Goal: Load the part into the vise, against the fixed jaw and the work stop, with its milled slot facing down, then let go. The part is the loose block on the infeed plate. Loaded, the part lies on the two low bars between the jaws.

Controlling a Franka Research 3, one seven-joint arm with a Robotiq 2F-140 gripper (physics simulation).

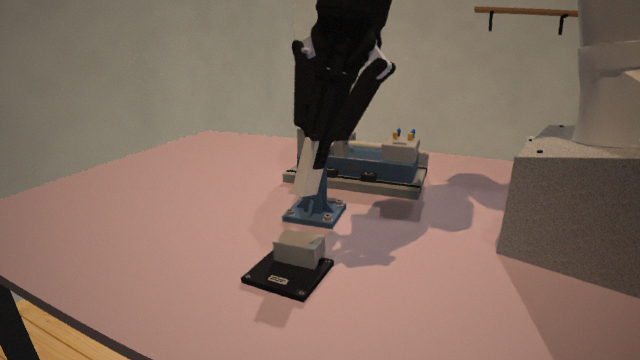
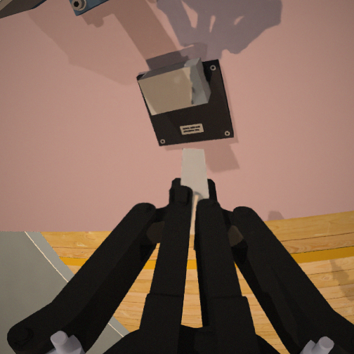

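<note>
The part, a grey block (image 1: 298, 248) (image 2: 172, 89), lies on the black infeed plate (image 1: 308, 277) (image 2: 211, 116), at its far end. A cut-out shows along the block's upper far-right edge. My gripper (image 1: 310, 184) (image 2: 193, 166) is shut and empty. It hangs tilted in the air above the table, between the block and the vise, touching neither. The blue vise (image 1: 371, 163) stands behind on its grey base, with a light grey jaw block (image 1: 400, 150) on top. A blue bolted bracket (image 1: 315, 208) (image 2: 82, 5) stands in front of the vise; my fingers hide its top.
The grey speckled robot pedestal (image 1: 573, 214) stands at the right. The pink table (image 1: 133, 223) ends at a dark front-left edge (image 1: 66, 320), with wooden floor (image 2: 316, 239) below.
</note>
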